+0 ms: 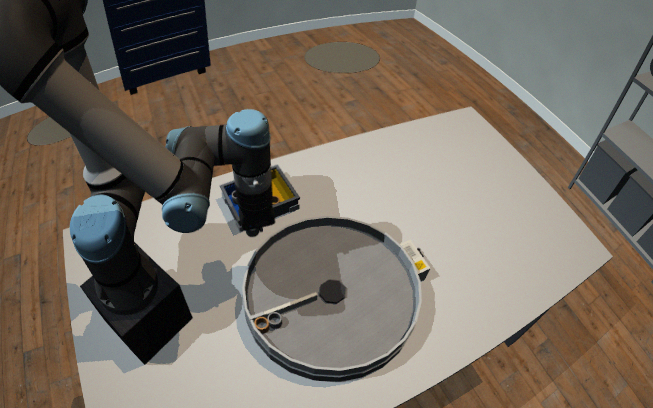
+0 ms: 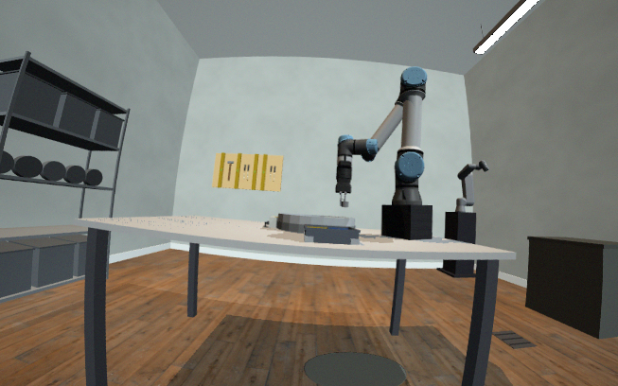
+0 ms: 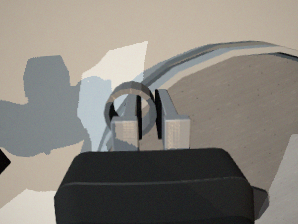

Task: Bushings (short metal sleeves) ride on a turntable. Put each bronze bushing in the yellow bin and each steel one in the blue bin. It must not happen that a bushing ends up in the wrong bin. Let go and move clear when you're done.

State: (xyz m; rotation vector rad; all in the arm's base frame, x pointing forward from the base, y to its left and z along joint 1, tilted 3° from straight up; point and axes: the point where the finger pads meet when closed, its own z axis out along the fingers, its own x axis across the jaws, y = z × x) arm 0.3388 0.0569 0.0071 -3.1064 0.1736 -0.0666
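My hand is 7 cm short of the bin, 19 cm to the right of it and 13 cm above it. The rest, counted from my hand: round grey turntable 12 cm ahead, 18 cm to the right, 10 cm below.
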